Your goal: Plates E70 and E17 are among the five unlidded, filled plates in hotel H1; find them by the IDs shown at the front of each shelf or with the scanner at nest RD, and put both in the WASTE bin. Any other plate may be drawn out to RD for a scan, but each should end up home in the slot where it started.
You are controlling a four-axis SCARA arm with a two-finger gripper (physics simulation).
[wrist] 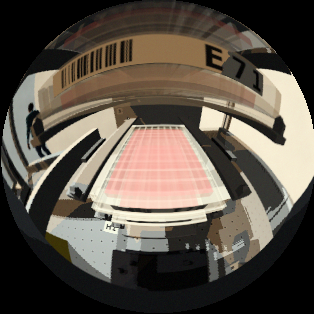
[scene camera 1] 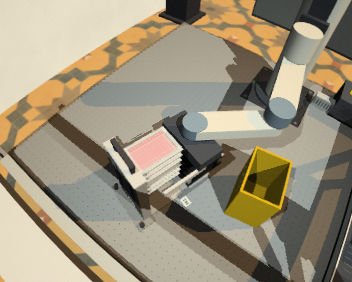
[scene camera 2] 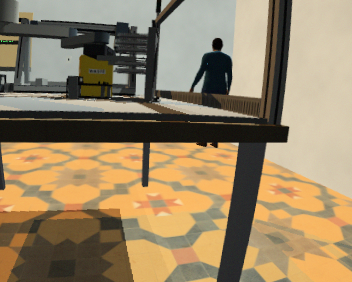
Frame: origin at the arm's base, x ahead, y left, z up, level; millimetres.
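Seen in the pictures: gripper, fingertip midpoint: [wrist: 158, 131] [scene camera 2: 138, 61].
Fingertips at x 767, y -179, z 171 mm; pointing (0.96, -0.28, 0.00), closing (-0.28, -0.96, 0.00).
Pixels of each thing's top centre, then the offset from my fingertips to it. "pt": a spot on its surface instead.
- plate labelled E71, middle of its top: [wrist: 157, 79] [scene camera 2: 133, 48] 7 mm left, 23 mm back, 53 mm up
- yellow WASTE bin, middle of its top: [scene camera 1: 268, 175] [scene camera 2: 96, 57] 288 mm left, 180 mm back, 41 mm up
- black nest RD, surface spot: [wrist: 160, 267] pt 37 mm left, 133 mm back, 99 mm down
- H1 tag, middle of its top: [wrist: 110, 226] [scene camera 1: 185, 201] 117 mm left, 49 mm back, 158 mm down
Hotel H1 [scene camera 1: 128, 176] [scene camera 2: 151, 65] holds a stack of plates; its top plate [scene camera 1: 154, 149] shows pink wells. In the wrist view a plate labelled E71 [wrist: 170, 50] fills the upper part, close above the camera. Below it lies a pink, unlidded plate [wrist: 157, 165] whose ID cannot be read. My gripper [scene camera 1: 145, 167] [scene camera 2: 127, 59] [wrist: 158, 131] is open, with its fingers on both sides of the stack, near that lower plate; contact cannot be told. The yellow WASTE bin [scene camera 1: 250, 210] [scene camera 2: 95, 65] [wrist: 59, 245] stands beside the hotel area. No E70 or E17 label is readable.
The black nest RD [wrist: 160, 267] lies low in front of the hotel, partly under my arm. The H1 tag [scene camera 1: 185, 201] [wrist: 111, 227] is on the table by the hotel. The arm's column stands at the right back. A person [scene camera 2: 216, 67] [wrist: 34, 127] stands beyond the table.
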